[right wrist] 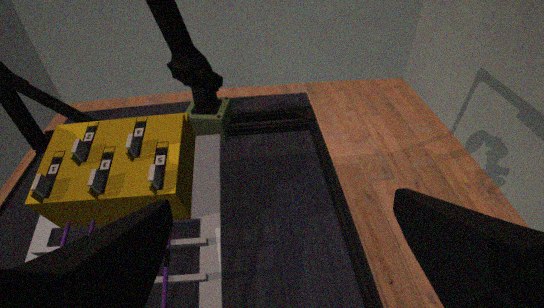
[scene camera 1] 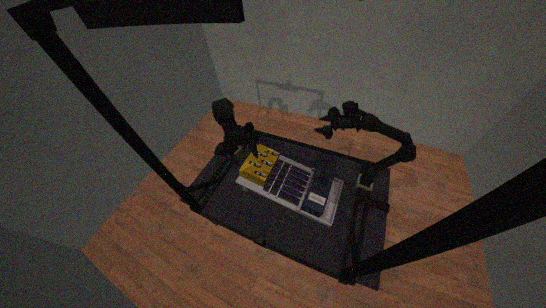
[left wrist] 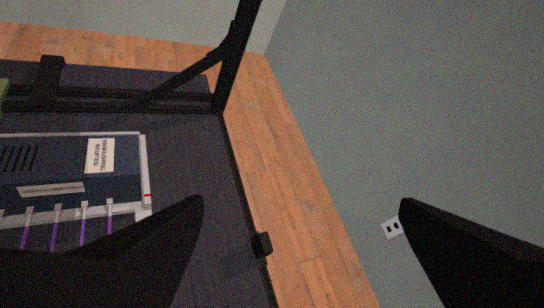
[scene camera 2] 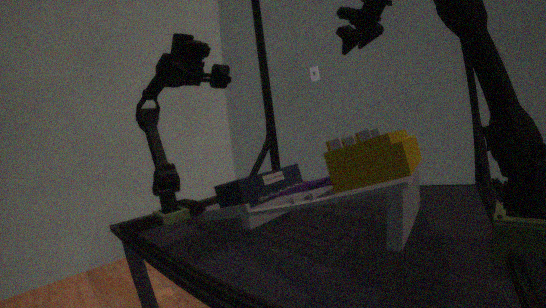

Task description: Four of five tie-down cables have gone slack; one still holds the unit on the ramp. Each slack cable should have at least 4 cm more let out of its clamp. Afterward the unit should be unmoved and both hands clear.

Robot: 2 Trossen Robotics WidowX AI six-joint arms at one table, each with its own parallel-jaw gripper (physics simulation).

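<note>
A yellow clamp block [scene camera 1: 250, 176] [scene camera 2: 367, 165] [right wrist: 115, 130] stands on the high end of a white ramp [scene camera 1: 325, 220] [left wrist: 145, 170] [right wrist: 207, 165]. Several numbered black levers with pale tips are on its top. The dark blue unit [scene camera 2: 235, 192] [left wrist: 60, 155] rests at the low end. Purple cables [scene camera 2: 312, 185] [left wrist: 83, 232] [right wrist: 165, 285] run between them; their slack is too dim to judge. My left gripper [scene camera 2: 352, 45] [left wrist: 301, 206] is open and empty, high above the ramp. My right gripper [scene camera 1: 320, 124] [scene camera 2: 227, 77] [right wrist: 284, 206] is open and empty, raised behind the ramp in scene camera 1.
The dark table top [scene camera 1: 280, 235] [scene camera 2: 320, 250] lies around the ramp. Black frame posts [scene camera 1: 115, 115] [scene camera 2: 265, 75] rise beside the table. The right arm's green base [scene camera 2: 172, 215] stands near the unit's end of the ramp. The left arm's green base [right wrist: 212, 120] stands by the clamp block.
</note>
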